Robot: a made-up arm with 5 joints.
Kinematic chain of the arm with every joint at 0, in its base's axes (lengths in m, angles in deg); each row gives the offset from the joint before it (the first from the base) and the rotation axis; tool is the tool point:
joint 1: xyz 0 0 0.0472 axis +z
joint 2: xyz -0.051 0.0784 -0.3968 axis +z
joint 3: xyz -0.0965 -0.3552 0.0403 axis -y
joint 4: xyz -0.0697 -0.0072 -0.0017 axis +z
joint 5: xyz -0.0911 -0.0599 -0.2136 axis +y
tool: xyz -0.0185 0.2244 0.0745
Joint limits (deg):
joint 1: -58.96..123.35
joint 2: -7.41..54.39
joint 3: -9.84..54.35
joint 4: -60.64..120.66
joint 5: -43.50..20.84
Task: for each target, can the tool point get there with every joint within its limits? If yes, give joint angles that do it. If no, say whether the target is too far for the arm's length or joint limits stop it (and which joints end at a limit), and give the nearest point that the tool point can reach.
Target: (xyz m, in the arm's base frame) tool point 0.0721 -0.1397 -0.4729
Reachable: yes | joints 80.68 9.40 25.56 -34.88 -9.89
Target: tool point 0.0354 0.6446 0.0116
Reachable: no: joint limits stop it (at a limit: joint 1, joint 2, joint 3, joint 4) | nearest point 0.2512 0.4567 -0.4281 | short by 0.525 m
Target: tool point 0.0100 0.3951 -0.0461
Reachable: no: joint limits stop it (at a limit: joint 2, joint 3, joint 4, joint 5) | nearest point 0.0036 0.1418 -0.3631 | short by 0.406 m
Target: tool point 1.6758 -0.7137 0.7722
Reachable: no: too far | nearest point 0.5511 -0.2347 -0.4239 | short by 1.710 m
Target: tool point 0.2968 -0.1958 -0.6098
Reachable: yes | joints 60.58 32.22 41.10 55.36 -21.46
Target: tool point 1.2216 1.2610 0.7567
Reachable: no: too far | nearest point 0.3875 0.3689 -0.4279 | short by 1.701 m
